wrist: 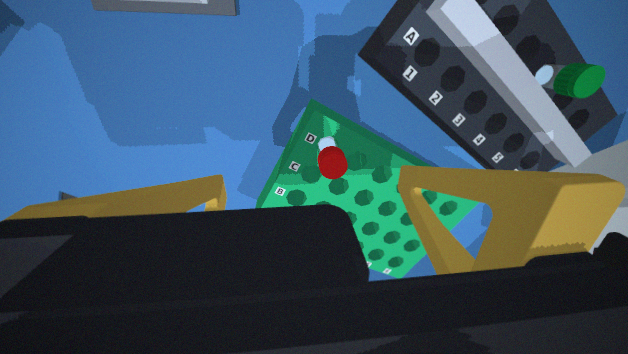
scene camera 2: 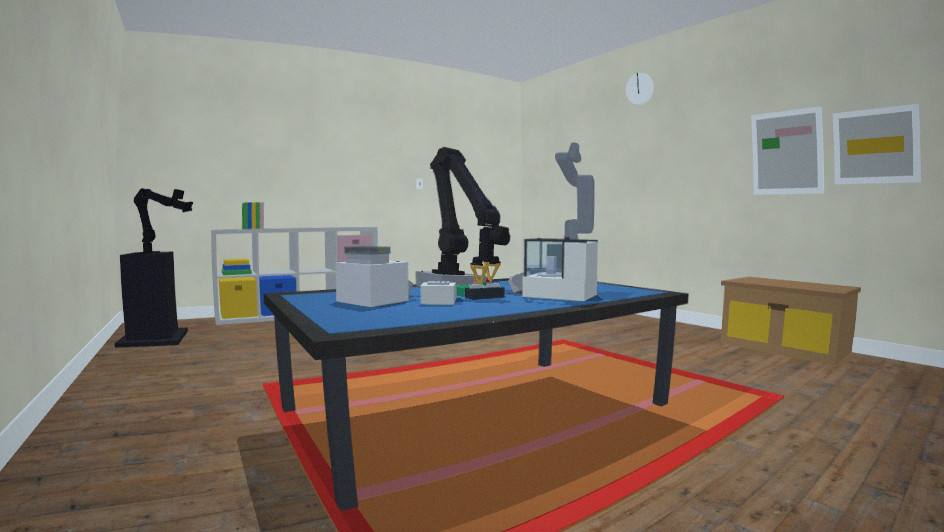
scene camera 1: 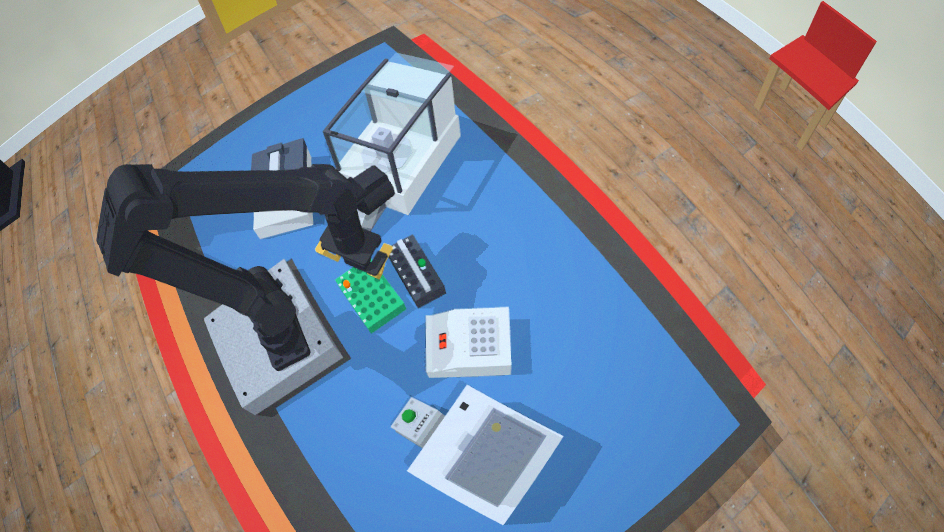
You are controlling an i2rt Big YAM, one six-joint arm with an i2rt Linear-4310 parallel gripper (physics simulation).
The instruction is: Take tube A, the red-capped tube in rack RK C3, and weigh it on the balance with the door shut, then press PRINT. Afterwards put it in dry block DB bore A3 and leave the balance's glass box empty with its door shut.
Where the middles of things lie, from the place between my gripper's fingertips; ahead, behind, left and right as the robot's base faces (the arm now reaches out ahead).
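The green-button box (scene camera 1: 417, 422) is 35 cm to the right of my hand and 3 cm behind it. Then there's the balance (scene camera 1: 409, 144), which is 20 cm ahead of my hand, 23 cm to the left of it and 7 cm above it. The balance door (scene camera 1: 407, 79) is 25 cm ahead of my hand, 27 cm to the left and 17 cm above, and going by their middles that door is the farthest from my hand of the things named here. As for the tube A (wrist: 332, 162), my hand is 2 cm short of it and 1 cm above it.
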